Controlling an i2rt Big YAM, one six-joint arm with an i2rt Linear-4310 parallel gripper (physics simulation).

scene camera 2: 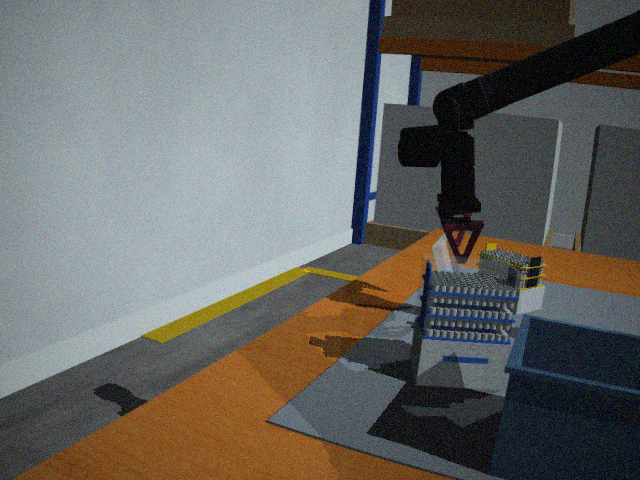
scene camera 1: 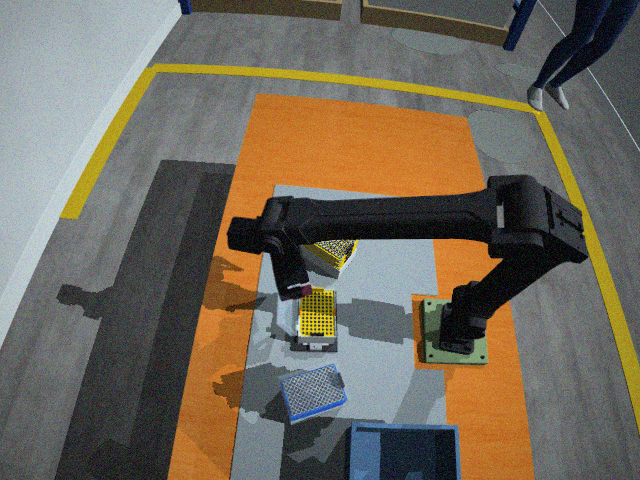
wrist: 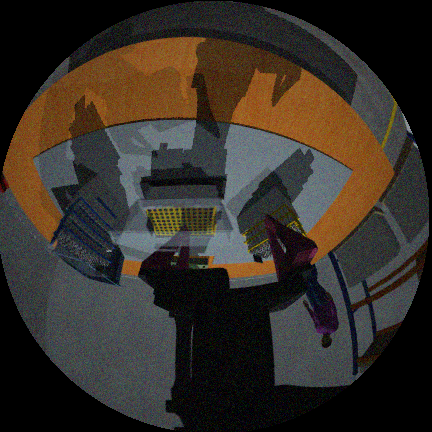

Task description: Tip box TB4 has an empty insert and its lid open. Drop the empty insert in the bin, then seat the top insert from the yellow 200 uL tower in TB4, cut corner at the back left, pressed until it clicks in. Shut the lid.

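The yellow empty insert [scene camera 1: 316,312] [wrist: 182,220], an open grid of holes, lies in tip box TB4 [scene camera 1: 316,341]. The box's translucent lid [scene camera 1: 285,312] [scene camera 2: 442,253] stands open on the side away from the arm's base. The yellow 200 uL tower [scene camera 1: 338,251] [scene camera 2: 511,256] [wrist: 272,236] has stacked inserts filled with tips; the arm partly covers it in the first scene view. My gripper [scene camera 1: 306,290] [scene camera 2: 461,257] [wrist: 225,223] is open and empty. It hangs above the box, toward the yellow tower's side, with one finger in front of the tower in the wrist view.
A blue tower of filled inserts [scene camera 1: 312,390] [scene camera 2: 473,310] [wrist: 89,237] stands on the other side of TB4. The blue bin [scene camera 1: 405,426] [scene camera 2: 584,380] is beyond it, nearer the arm's base. The grey mat [scene camera 1: 382,382] lies on the orange table [scene camera 1: 361,139]. A person [scene camera 1: 584,41] stands past the table.
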